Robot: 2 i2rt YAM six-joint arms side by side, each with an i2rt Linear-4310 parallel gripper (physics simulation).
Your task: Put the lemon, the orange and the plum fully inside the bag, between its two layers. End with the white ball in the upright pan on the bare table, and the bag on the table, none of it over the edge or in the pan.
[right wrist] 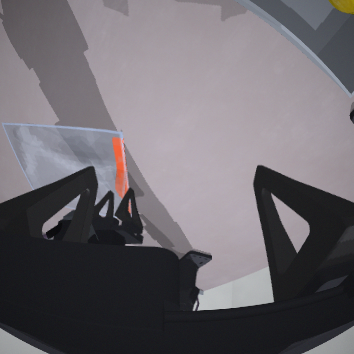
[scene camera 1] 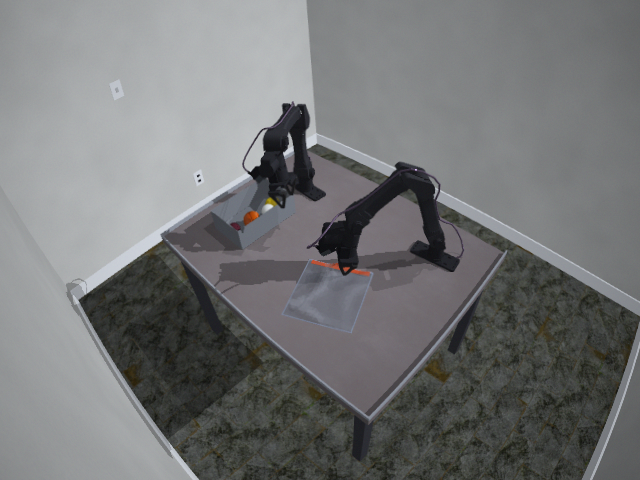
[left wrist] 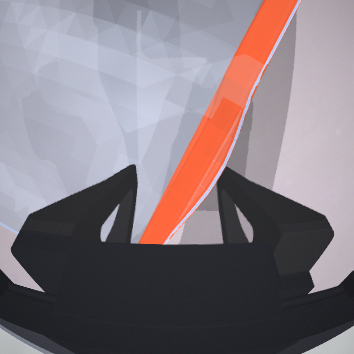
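The clear bag (scene camera 1: 328, 304) (left wrist: 65, 100) (right wrist: 55, 150) lies flat on the table, with an orange strip (scene camera 1: 316, 262) (left wrist: 202, 142) (right wrist: 119, 160) along one edge. My left gripper (scene camera 1: 346, 271) (left wrist: 176, 173) (right wrist: 120, 190) is partly open at that edge, its fingers parted on either side of the strip in its wrist view. The plum (scene camera 1: 235, 226), orange (scene camera 1: 251, 217), white ball (scene camera 1: 267, 208) and lemon (scene camera 1: 270, 202) (right wrist: 345, 4) are in the upright grey pan (scene camera 1: 260, 233). My right gripper (scene camera 1: 280, 203) (right wrist: 175, 174) is wide open and empty, above the pan's right end in the scene view.
The table (scene camera 1: 413, 315) has a raised rim. The pan stands near its left edge in the scene view, by the wall, with a slanted grey panel at its back. The bag lies near the front-left edge. Both arm bases stand along the far right side.
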